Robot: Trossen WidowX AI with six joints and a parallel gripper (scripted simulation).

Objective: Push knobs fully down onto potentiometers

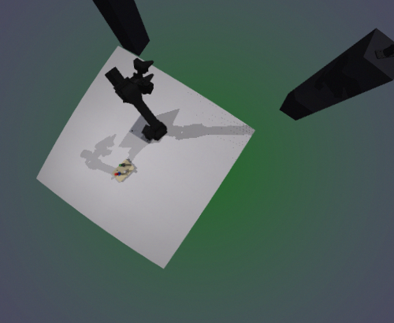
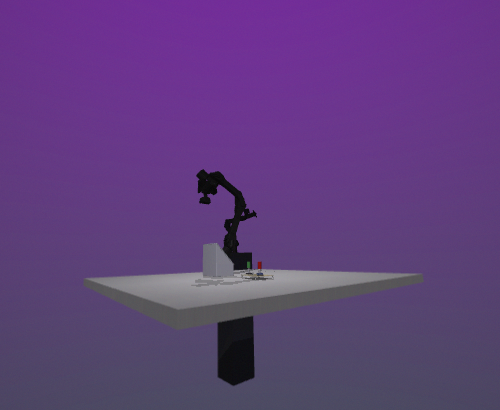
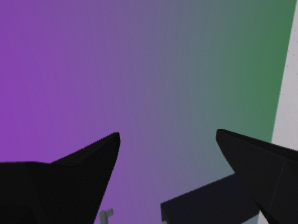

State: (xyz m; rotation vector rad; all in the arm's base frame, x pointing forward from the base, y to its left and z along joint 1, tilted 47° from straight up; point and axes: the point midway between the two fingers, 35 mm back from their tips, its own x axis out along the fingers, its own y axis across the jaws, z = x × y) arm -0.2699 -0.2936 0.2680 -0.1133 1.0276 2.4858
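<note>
The white knob is 61 cm ahead of my gripper tip and 47 cm below it. From my gripper tip the other things lie so: red knob: 66 cm ahead, 45 cm below, 4 cm to the right.
</note>
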